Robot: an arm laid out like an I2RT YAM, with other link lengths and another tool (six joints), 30 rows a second.
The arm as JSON. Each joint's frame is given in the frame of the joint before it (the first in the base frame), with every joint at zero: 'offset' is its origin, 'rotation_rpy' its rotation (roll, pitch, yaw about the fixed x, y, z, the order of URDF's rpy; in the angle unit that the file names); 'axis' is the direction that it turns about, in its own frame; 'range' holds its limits. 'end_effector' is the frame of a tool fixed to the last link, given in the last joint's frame.
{
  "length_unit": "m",
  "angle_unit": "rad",
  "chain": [
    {
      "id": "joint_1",
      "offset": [
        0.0,
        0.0,
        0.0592
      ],
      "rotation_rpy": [
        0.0,
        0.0,
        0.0
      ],
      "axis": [
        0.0,
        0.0,
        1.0
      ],
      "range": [
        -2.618,
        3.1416
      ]
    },
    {
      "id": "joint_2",
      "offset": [
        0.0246,
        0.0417,
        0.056
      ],
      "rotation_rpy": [
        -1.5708,
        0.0,
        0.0
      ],
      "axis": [
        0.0,
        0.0,
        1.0
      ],
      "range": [
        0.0,
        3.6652
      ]
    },
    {
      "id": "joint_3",
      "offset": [
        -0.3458,
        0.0,
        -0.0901
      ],
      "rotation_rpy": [
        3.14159,
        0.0,
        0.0
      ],
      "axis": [
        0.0,
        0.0,
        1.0
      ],
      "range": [
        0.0,
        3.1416
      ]
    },
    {
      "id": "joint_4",
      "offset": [
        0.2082,
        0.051,
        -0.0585
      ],
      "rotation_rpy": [
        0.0,
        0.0,
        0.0
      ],
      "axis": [
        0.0,
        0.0,
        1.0
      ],
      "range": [
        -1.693,
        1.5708
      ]
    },
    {
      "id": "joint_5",
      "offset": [
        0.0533,
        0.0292,
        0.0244
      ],
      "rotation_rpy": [
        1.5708,
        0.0,
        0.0
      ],
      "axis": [
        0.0,
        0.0,
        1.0
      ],
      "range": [
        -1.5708,
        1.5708
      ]
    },
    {
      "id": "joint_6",
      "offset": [
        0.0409,
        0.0,
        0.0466
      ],
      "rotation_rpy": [
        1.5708,
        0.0,
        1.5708
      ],
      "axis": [
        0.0,
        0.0,
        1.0
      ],
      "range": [
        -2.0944,
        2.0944
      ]
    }
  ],
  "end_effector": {
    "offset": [
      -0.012,
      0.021,
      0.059
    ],
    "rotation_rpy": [
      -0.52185,
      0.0,
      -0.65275
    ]
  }
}
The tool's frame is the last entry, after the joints.
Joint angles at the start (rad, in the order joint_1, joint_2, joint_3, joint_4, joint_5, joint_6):
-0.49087 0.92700 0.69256 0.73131 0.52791 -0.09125
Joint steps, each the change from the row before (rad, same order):
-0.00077 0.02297 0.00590 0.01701 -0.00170 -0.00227
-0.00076 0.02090 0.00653 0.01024 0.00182 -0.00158
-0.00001 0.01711 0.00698 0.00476 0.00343 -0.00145
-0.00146 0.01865 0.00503 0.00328 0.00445 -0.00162
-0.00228 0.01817 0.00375 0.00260 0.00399 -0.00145
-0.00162 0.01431 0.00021 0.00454 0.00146 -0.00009
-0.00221 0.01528 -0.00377 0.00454 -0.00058 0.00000
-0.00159 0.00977 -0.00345 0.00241 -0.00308 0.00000
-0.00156 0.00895 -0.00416 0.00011 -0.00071 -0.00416
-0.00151 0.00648 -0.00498 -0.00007 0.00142 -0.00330
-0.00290 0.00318 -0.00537 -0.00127 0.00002 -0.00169
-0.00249 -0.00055 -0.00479 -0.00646 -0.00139 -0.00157
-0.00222 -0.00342 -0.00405 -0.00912 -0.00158 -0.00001
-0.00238 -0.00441 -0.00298 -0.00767 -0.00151 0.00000
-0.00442 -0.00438 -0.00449 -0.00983 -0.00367 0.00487
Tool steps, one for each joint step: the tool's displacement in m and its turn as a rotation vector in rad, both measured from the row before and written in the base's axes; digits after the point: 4 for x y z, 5 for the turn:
0.0056 -0.0030 0.0010 -0.00167 0.00226 -0.00021
0.0050 -0.0031 0.0004 0.00203 0.00450 -0.00301
0.0041 -0.0026 0.0003 0.00333 0.00514 -0.00363
0.0044 -0.0032 -0.0010 0.00601 0.00944 -0.00605
0.0042 -0.0032 -0.0016 0.00658 0.01072 -0.00640
0.0034 -0.0024 -0.0019 0.00509 0.00817 -0.00296
0.0038 -0.0025 -0.0035 0.00672 0.01286 -0.00169
0.0026 -0.0015 -0.0027 0.00405 0.01011 0.00120
0.0021 -0.0016 -0.0033 0.00417 0.01497 -0.00238
0.0013 -0.0013 -0.0031 0.00461 0.01256 -0.00395
0.0003 -0.0009 -0.0028 0.00402 0.00999 -0.00348
-0.0004 -0.0003 -0.0026 0.00405 0.01091 -0.00172
-0.0010 0.0002 -0.0021 0.00425 0.00880 -0.00076
-0.0013 0.0003 -0.0013 0.00259 0.00571 -0.00097
-0.0014 0.0001 -0.0021 0.00596 0.00520 0.00050

